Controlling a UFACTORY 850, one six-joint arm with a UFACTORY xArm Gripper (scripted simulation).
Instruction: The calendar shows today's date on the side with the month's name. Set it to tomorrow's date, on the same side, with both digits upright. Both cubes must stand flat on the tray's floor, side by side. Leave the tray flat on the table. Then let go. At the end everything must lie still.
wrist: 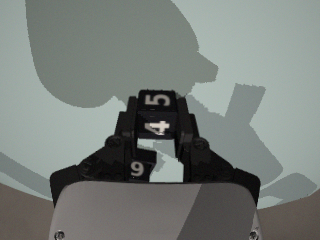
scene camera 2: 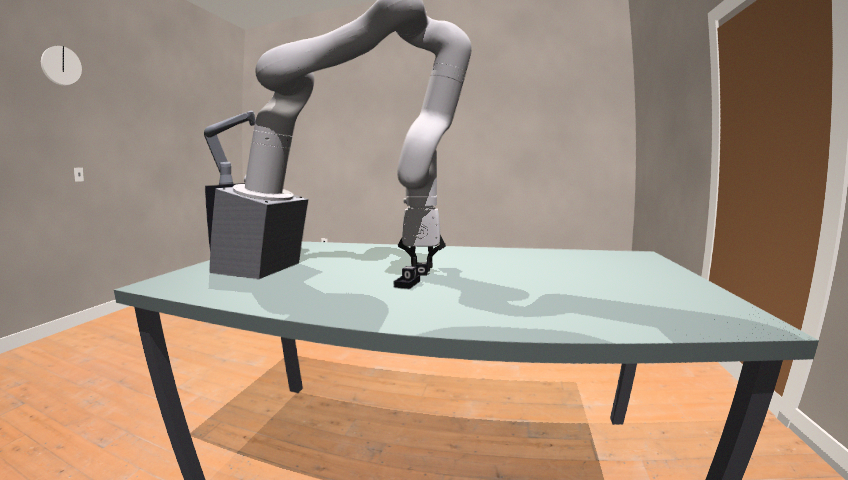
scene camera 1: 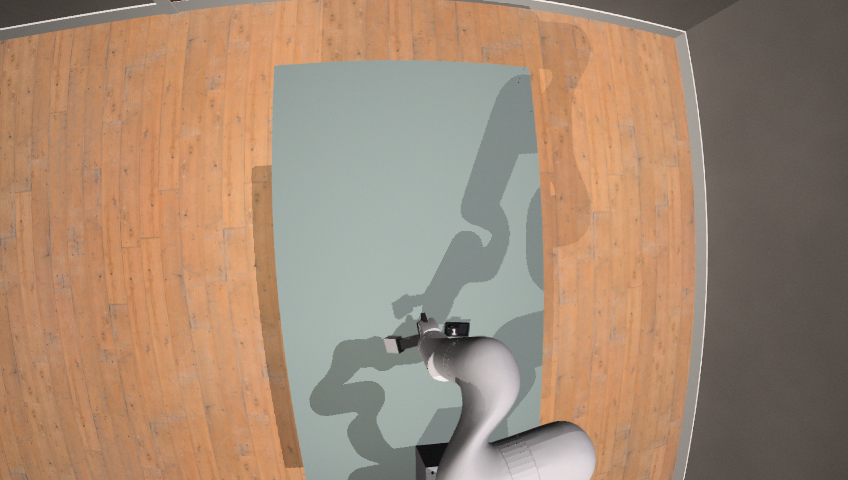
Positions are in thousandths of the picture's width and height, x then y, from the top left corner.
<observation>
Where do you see a black cube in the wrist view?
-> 492,473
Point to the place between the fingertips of the gripper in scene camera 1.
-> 498,684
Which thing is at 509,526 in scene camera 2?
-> The gripper.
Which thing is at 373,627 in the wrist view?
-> The gripper.
</observation>
